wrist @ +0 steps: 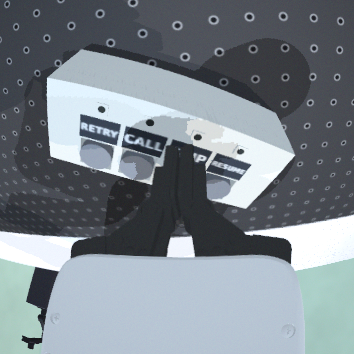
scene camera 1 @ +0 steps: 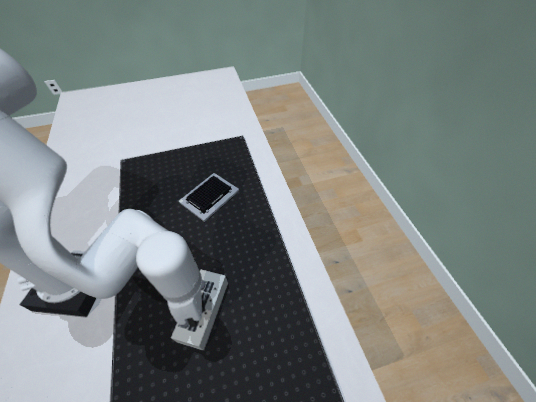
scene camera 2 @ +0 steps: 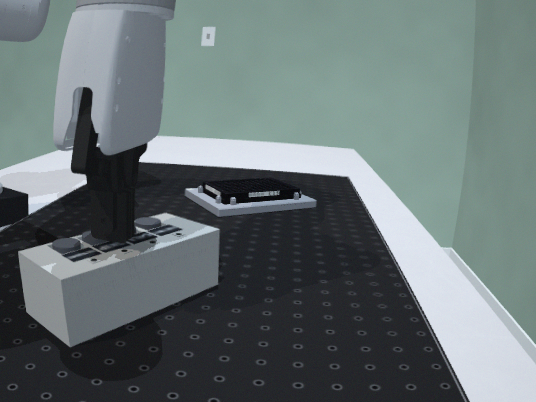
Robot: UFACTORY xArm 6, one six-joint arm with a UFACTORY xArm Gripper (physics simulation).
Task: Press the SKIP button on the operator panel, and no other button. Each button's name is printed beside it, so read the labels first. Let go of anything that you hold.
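Frame: origin at the arm's base, x ahead, y left, z up, level; metres.
Seen in the pictures: gripper, fingertip midpoint: (wrist: 181, 161) (scene camera 2: 112, 237).
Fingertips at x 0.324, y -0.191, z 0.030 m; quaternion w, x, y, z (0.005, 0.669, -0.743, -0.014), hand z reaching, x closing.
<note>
Pixels of each thing's middle, then the offset from my fingertips to it. "spot": a spot on its surface instead. Level surfaces: height alone.
- operator panel, body centre: (wrist: 167, 130) (scene camera 2: 123, 268) (scene camera 1: 202, 307) dx +0.004, dy +0.011, dz -0.030 m
- RETRY, body centre: (wrist: 98, 129) (scene camera 2: 165, 230) (scene camera 1: 208, 287) dx +0.032, dy +0.047, dz -0.005 m
- CALL, body centre: (wrist: 143, 141) (scene camera 2: 139, 237) dx +0.016, dy +0.022, dz -0.005 m
- IP, surface spot: (wrist: 199, 157) spot: dx -0.003, dy -0.011, dz -0.005 m
- RESUME, body centre: (wrist: 228, 167) (scene camera 2: 81, 254) dx -0.015, dy -0.029, dz -0.005 m
- round RETRY button, body centre: (wrist: 96, 153) (scene camera 2: 148, 225) dx +0.012, dy +0.059, dz -0.006 m
- CALL button, body centre: (wrist: 136, 164) dx -0.003, dy +0.034, dz -0.006 m
- RESUME button, body centre: (wrist: 214, 185) (scene camera 2: 66, 247) dx -0.035, dy -0.018, dz -0.006 m
- SKIP button, body centre: (scene camera 2: 95, 239) dx -0.019, dy +0.008, dz -0.006 m
- light grey fixture plate, body centre: (scene camera 2: 249, 194) (scene camera 1: 209, 195) dx +0.079, dy +0.375, dz -0.047 m
- black finned block, body centre: (scene camera 2: 250, 189) (scene camera 1: 208, 193) dx +0.079, dy +0.375, dz -0.039 m
- mat, its level: dz -0.058 m
- white table, its level: dz -0.071 m
The operator panel (scene camera 1: 215, 312) (scene camera 2: 145, 280) (wrist: 170, 95) is a pale grey box on the dark perforated mat. In the wrist view its labels read RETRY (wrist: 99, 129), CALL (wrist: 144, 141), a partly covered one ending in "IP" (wrist: 199, 157), and RESUME (wrist: 229, 168). The round RETRY button (wrist: 96, 154), CALL button (wrist: 136, 166) and RESUME button (wrist: 218, 187) show. My gripper (scene camera 2: 114, 238) (wrist: 181, 161) is shut and empty, pointing down at the SKIP label and button. A sliver of the SKIP button (scene camera 2: 88, 236) shows beside the fingers. Whether the fingertips touch or press it is hidden.
A light grey fixture plate (scene camera 1: 204, 218) (scene camera 2: 265, 209) with a black finned block (scene camera 1: 210, 194) (scene camera 2: 250, 188) on it stands farther back on the mat (scene camera 1: 250, 300) (scene camera 2: 320, 270). The white table (scene camera 1: 150, 120) surrounds the mat. The arm reaches over from the left in scene camera 1.
</note>
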